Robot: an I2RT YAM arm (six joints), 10 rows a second.
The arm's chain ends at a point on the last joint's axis. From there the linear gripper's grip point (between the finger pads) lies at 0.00 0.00 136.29 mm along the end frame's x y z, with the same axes.
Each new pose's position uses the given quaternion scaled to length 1; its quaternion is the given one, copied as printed.
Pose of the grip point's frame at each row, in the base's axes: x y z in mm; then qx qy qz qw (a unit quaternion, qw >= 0):
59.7 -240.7 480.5 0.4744 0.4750 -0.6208 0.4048
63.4 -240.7 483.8 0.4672 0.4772 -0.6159 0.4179
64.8 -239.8 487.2 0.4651 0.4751 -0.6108 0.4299
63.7 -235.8 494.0 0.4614 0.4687 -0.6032 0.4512
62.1 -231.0 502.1 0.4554 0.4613 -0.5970 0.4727
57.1 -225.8 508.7 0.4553 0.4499 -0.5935 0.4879
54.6 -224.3 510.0 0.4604 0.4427 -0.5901 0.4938
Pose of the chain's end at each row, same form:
87.6 -108.0 467.1 0.4744 0.4750 -0.6208 0.4048
87.5 -107.4 469.1 0.4672 0.4772 -0.6159 0.4179
86.6 -106.2 471.4 0.4651 0.4751 -0.6108 0.4299
81.9 -102.0 475.6 0.4614 0.4687 -0.6032 0.4512
76.8 -97.3 480.3 0.4554 0.4613 -0.5970 0.4727
70.9 -92.5 484.1 0.4553 0.4499 -0.5935 0.4879
69.1 -91.1 484.9 0.4604 0.4427 -0.5901 0.4938

